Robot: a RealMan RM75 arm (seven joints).
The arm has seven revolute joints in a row. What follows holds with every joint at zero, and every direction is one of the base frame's.
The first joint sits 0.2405 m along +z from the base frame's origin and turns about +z.
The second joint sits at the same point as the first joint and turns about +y.
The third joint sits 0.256 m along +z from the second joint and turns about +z.
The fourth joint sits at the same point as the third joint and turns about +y.
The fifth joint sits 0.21 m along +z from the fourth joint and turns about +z.
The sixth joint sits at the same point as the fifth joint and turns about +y.
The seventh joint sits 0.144 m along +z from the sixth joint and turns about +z.
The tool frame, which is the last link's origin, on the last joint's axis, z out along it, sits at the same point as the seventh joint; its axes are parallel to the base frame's.
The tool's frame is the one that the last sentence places.
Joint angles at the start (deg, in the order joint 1, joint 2, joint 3, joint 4, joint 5, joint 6, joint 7):
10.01 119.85 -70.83 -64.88 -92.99 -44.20 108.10
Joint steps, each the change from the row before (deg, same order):
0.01 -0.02 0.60 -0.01 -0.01 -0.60 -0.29
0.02 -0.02 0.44 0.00 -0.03 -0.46 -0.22
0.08 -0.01 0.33 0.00 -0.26 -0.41 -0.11
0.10 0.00 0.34 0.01 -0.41 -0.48 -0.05
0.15 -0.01 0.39 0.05 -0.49 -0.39 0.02
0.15 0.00 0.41 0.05 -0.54 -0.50 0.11
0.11 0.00 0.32 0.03 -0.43 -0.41 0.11
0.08 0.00 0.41 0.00 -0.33 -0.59 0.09
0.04 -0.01 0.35 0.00 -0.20 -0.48 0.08
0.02 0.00 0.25 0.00 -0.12 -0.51 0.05
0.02 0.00 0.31 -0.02 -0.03 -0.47 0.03
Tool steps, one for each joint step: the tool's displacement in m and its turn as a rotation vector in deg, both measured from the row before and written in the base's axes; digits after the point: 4 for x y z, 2 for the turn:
0.0006 -0.0004 0.0019 0.06 -0.01 0.20
0.0004 -0.0003 0.0013 0.02 -0.03 0.17
0.0001 -0.0001 0.0006 -0.13 -0.18 0.18
0.0002 -0.0002 0.0003 -0.25 -0.23 0.18
0.0004 0.0001 0.0006 -0.19 -0.26 0.07
0.0004 -0.0001 0.0004 -0.29 -0.19 0.06
0.0003 -0.0001 0.0003 -0.24 -0.13 0.04
0.0002 -0.0004 0.0006 -0.26 0.00 0.10
0.0003 -0.0004 0.0007 -0.17 0.06 0.05
-0.0001 -0.0005 0.0002 -0.25 0.12 0.12
-0.0001 -0.0004 0.0007 -0.12 0.17 0.10

